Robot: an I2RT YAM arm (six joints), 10 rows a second.
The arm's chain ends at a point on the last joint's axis. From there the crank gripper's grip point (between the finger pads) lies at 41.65 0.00 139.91 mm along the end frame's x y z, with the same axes.
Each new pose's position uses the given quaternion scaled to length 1; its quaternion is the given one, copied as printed.
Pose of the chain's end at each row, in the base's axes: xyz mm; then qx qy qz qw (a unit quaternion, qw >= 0):
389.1 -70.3 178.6 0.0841 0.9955 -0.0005 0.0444
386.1 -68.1 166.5 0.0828 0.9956 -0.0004 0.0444
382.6 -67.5 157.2 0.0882 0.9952 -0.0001 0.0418
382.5 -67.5 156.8 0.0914 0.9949 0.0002 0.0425
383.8 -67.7 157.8 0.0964 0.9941 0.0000 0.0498
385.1 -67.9 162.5 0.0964 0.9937 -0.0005 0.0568
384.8 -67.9 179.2 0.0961 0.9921 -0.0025 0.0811
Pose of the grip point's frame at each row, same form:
360.6 -64.5 35.6 0.0841 0.9955 -0.0005 0.0444
357.5 -62.4 23.5 0.0828 0.9956 -0.0004 0.0444
353.4 -61.2 14.3 0.0882 0.9952 -0.0001 0.0418
353.5 -61.0 13.9 0.0914 0.9949 0.0002 0.0425
357.0 -61.1 14.5 0.0964 0.9941 0.0000 0.0498
360.3 -61.6 18.8 0.0964 0.9937 -0.0005 0.0568
366.9 -62.9 34.4 0.0961 0.9921 -0.0025 0.0811

